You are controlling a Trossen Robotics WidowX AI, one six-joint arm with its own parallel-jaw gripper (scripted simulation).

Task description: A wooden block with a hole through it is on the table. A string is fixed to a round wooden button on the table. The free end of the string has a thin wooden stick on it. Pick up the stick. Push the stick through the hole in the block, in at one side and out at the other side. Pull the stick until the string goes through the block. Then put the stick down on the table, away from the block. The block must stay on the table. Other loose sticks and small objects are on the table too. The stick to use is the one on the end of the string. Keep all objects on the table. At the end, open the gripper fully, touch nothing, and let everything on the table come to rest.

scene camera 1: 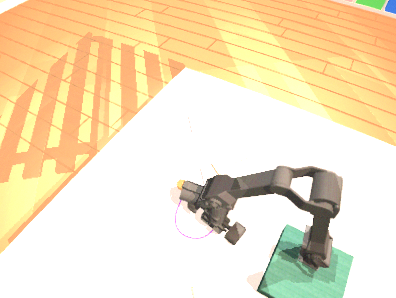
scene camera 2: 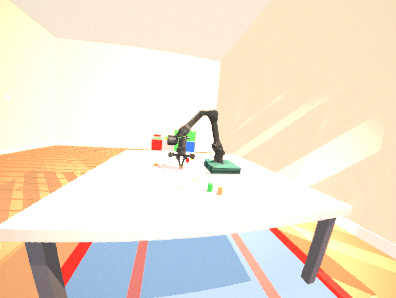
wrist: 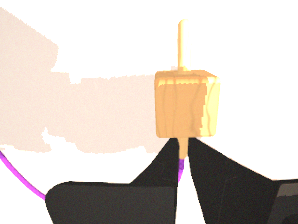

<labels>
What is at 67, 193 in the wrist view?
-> The gripper.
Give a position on a wooden block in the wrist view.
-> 186, 105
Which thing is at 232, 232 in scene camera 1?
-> The gripper.
</labels>
